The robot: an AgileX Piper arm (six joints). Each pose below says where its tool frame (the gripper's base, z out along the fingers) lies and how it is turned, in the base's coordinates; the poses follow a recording.
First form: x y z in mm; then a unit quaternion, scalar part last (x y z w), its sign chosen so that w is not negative.
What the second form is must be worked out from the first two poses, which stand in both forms.
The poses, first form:
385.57 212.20 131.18 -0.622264 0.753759 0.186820 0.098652
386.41 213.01 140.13 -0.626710 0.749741 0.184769 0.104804
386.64 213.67 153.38 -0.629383 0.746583 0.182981 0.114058
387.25 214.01 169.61 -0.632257 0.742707 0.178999 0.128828
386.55 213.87 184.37 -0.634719 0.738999 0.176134 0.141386
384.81 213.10 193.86 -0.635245 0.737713 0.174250 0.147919
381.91 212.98 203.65 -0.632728 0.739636 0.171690 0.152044
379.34 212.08 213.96 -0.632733 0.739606 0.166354 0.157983
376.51 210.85 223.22 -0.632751 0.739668 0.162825 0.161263
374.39 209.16 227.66 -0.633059 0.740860 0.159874 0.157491
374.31 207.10 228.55 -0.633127 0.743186 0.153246 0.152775
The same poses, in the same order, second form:
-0.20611 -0.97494 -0.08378 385.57; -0.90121 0.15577 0.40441 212.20; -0.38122 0.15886 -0.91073 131.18; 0 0 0 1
-0.19250 -0.97847 -0.07444 386.41; -0.90101 0.14619 0.40842 213.01; -0.38874 0.14569 -0.90975 140.13; 0 0 0 1
-0.18174 -0.98151 -0.06002 386.64; -0.89803 0.14079 0.41679 213.67; -0.40064 0.12965 -0.90702 153.38; 0 0 0 1
-0.16731 -0.98528 -0.03498 387.25; -0.89304 0.13642 0.42879 214.01; -0.41771 0.10298 -0.90273 169.61; 0 0 0 1
-0.15428 -0.98792 -0.01462 386.55; -0.88831 0.13222 0.43981 213.87; -0.43256 0.08084 -0.89797 184.37; 0 0 0 1
-0.14917 -0.98881 -0.00314 384.81; -0.88571 0.13220 0.44502 213.10; -0.43963 0.06916 -0.89551 193.86; 0 0 0 1
-0.15308 -0.98818 0.00765 381.91; -0.88377 0.14036 0.44638 212.98; -0.44218 0.06157 -0.89481 203.65; 0 0 0 1
-0.14938 -0.98851 0.02318 379.34; -0.88338 0.14395 0.44599 212.08; -0.44421 0.04615 -0.89474 213.96; 0 0 0 1
-0.14724 -0.98857 0.03251 376.51; -0.88354 0.14623 0.44495 210.85; -0.44462 0.03679 -0.89496 223.22; 0 0 0 1
-0.14887 -0.98837 0.03094 374.39; -0.88766 0.14735 0.43629 209.16; -0.43578 0.03749 -0.89927 227.66; 0 0 0 1
-0.15162 -0.98789 0.03303 374.31; -0.89424 0.15133 0.42123 207.10; -0.42113 0.03433 -0.90635 228.55; 0 0 0 1

